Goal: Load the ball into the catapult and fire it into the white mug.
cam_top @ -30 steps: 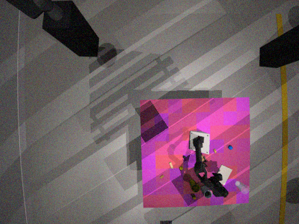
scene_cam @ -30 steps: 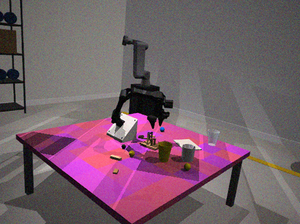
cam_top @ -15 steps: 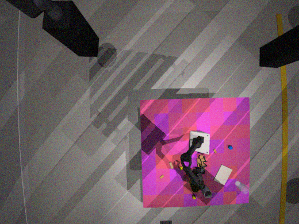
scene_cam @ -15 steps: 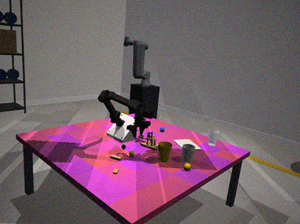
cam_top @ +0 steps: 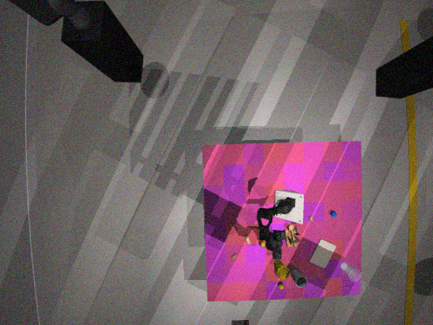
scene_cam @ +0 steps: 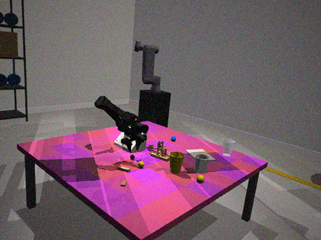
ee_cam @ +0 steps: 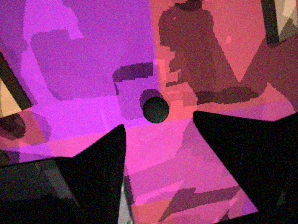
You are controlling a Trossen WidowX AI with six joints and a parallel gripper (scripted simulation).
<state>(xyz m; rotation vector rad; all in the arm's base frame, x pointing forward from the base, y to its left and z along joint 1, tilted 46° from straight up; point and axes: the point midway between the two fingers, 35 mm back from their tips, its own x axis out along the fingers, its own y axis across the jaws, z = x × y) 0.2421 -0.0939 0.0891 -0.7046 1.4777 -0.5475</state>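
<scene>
Right now the black ball is 4 cm below my gripper tip. Also, from my gripper tip: yellow cup: 29 cm ahead, 11 cm to the left, 3 cm below; white mug: 37 cm ahead, 27 cm to the left, 3 cm below; wooden catapult: 3 cm ahead, 21 cm to the left, 1 cm below.
</scene>
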